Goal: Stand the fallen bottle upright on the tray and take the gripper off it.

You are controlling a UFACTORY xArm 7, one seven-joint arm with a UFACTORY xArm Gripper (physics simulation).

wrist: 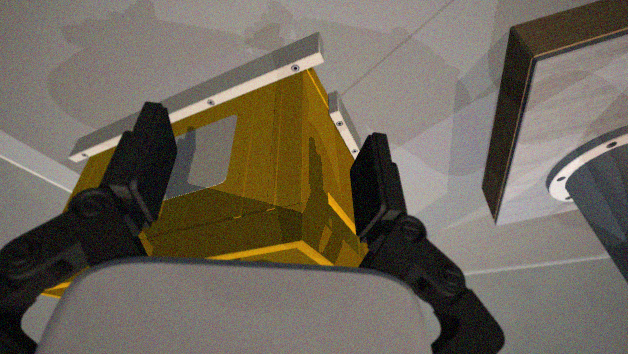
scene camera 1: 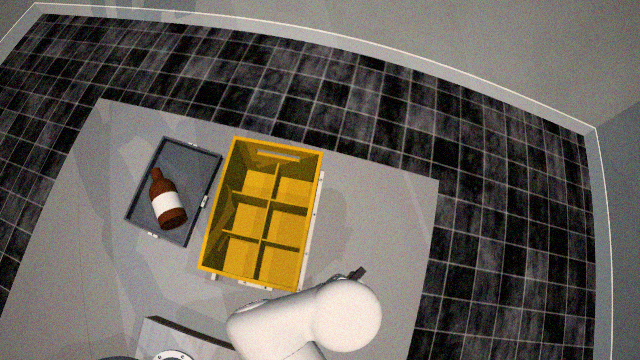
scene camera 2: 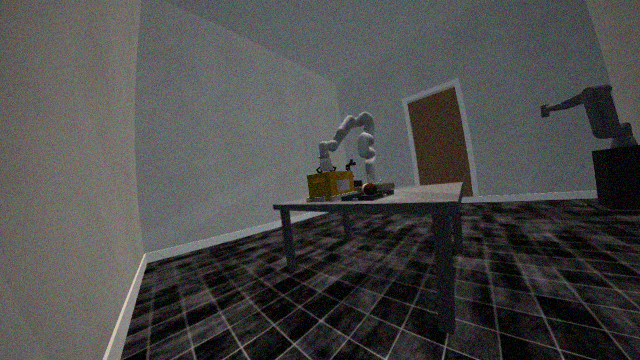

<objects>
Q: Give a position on a white rail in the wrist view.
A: At 307, 52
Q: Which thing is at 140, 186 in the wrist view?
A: The gripper.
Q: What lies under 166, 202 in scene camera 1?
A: A brown bottle.
</objects>
